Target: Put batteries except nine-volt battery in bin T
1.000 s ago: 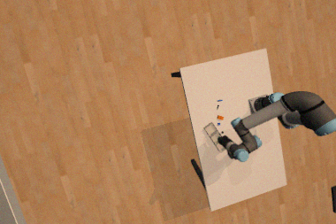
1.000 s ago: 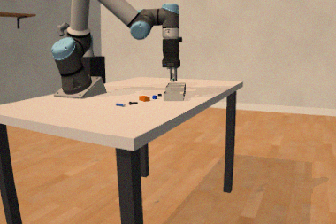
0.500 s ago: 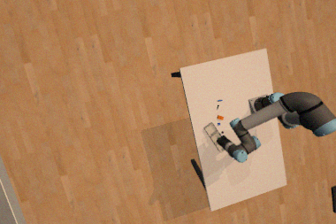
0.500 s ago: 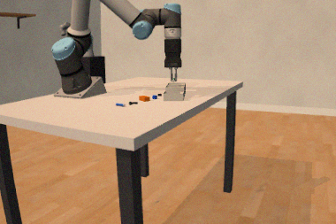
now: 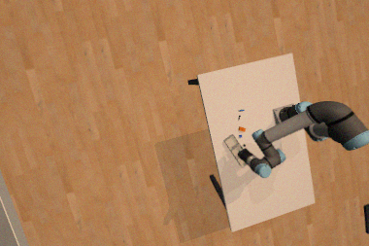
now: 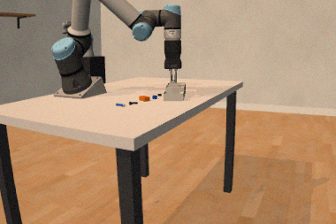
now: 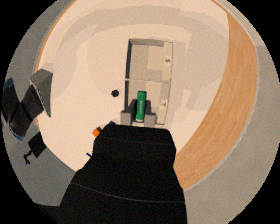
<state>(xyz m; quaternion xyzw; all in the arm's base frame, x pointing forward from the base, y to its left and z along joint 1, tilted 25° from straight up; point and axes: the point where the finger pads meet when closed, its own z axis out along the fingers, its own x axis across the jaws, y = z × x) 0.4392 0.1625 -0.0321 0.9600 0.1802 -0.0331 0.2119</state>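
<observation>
My hand is 10 mm short of the grey bin and 60 mm above it. Round my hand: orange block: 80 mm behind, 140 mm to the right, 70 mm below; green piece: 10 mm below; black screw: 70 mm behind, 250 mm to the right, 70 mm below.
</observation>
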